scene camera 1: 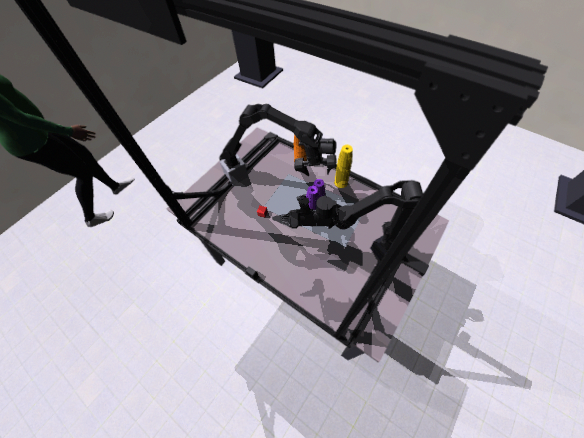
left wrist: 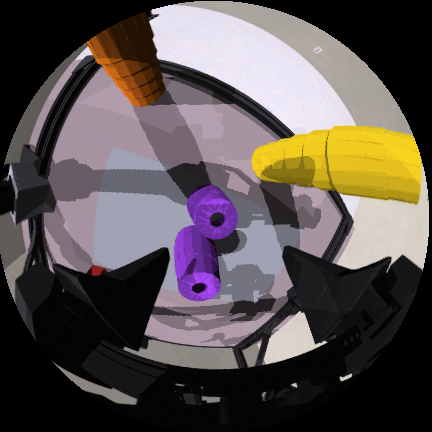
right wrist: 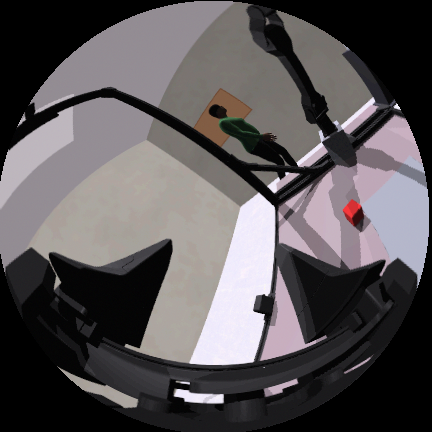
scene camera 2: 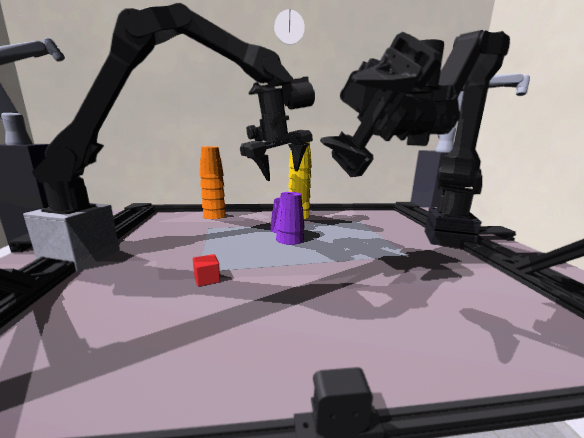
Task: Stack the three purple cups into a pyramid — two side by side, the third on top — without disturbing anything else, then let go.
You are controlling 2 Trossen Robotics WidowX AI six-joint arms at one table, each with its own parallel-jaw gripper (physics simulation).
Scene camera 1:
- my right gripper: 274,217
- pale blue mat: 284,199
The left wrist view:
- my left gripper: 227,253
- purple cup: 195,259
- purple cup: 203,200
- pale blue mat: 142,203
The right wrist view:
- my right gripper: 225,247
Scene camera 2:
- my left gripper: 282,175
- my right gripper: 336,112
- red cube: 206,268
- purple cup: 290,218
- pale blue mat: 235,248
